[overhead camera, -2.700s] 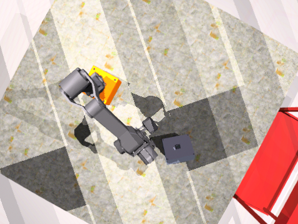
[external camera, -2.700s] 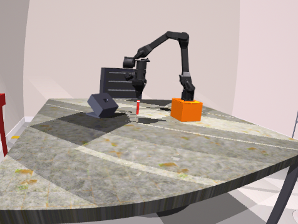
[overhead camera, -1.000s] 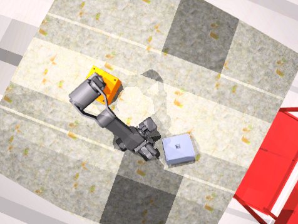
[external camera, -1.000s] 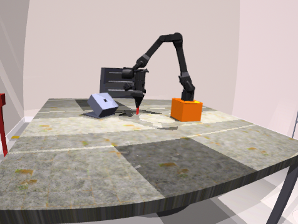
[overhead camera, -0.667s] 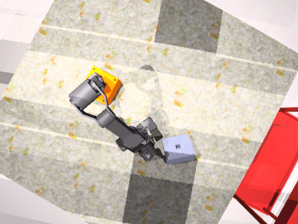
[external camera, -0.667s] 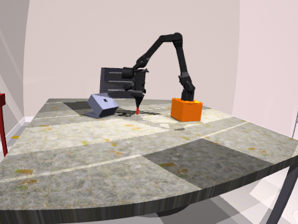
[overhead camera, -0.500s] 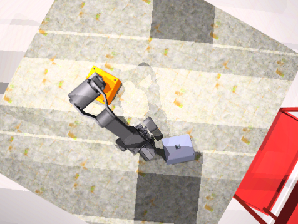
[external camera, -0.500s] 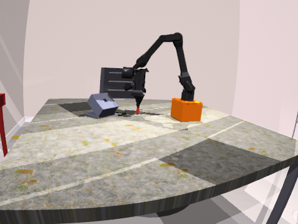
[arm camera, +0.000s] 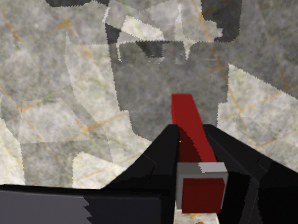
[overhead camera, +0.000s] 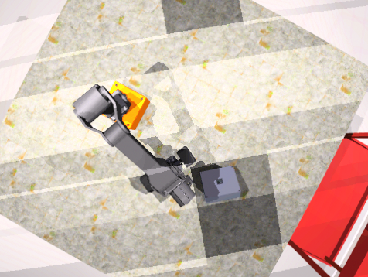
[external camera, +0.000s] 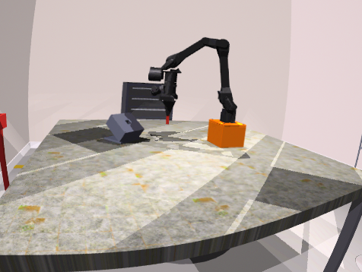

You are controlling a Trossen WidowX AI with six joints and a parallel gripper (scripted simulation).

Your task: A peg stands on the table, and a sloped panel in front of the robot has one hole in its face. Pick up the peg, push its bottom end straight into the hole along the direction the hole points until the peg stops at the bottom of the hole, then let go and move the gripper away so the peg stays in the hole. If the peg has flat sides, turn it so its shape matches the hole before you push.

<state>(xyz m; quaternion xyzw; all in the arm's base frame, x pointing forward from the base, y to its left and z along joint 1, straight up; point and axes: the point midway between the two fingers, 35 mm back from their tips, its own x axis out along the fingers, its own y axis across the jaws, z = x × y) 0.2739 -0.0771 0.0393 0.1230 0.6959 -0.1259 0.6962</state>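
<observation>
The panel is 20 cm ahead of my gripper tip, 5 cm to the left of it and 5 cm below it. The rest, counted from my gripper tip: red square peg 2 cm above.
</observation>
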